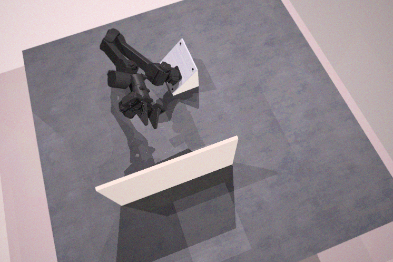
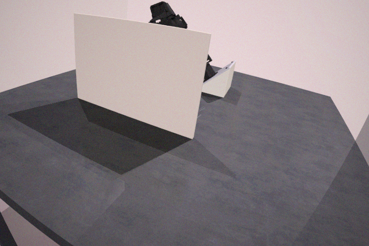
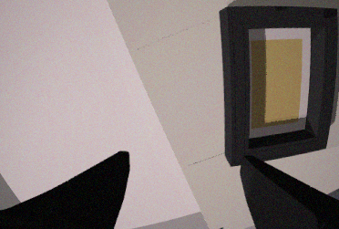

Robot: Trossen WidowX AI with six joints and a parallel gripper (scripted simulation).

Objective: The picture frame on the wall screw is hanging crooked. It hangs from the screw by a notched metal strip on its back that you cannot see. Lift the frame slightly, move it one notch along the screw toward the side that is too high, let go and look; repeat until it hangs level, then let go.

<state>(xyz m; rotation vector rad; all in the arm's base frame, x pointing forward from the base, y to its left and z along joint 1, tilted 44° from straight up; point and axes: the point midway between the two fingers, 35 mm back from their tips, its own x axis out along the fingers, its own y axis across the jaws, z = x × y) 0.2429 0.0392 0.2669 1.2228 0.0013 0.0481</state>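
Right now my gripper tip is 13 cm short of the picture frame, 11 cm above it and 3 cm to the right of it. Also, from my gripper tip: wall panel 14 cm ahead, 12 cm below, 2 cm to the left.
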